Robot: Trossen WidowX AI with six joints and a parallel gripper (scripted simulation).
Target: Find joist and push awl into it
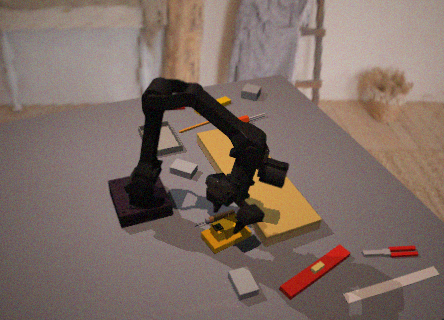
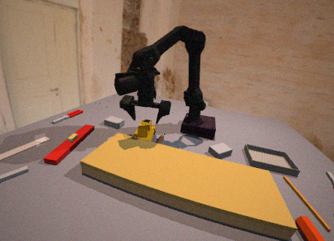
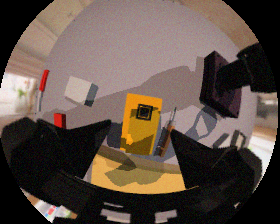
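The yellow stud finder is 10 mm behind my gripper tip and 20 mm below it. Round my gripper tip: white ruler: 410 mm ahead, 250 mm to the right, 60 mm below; awl: 20 mm behind, 70 mm to the left, 60 mm below; red level: 210 mm ahead, 160 mm to the right, 50 mm below.
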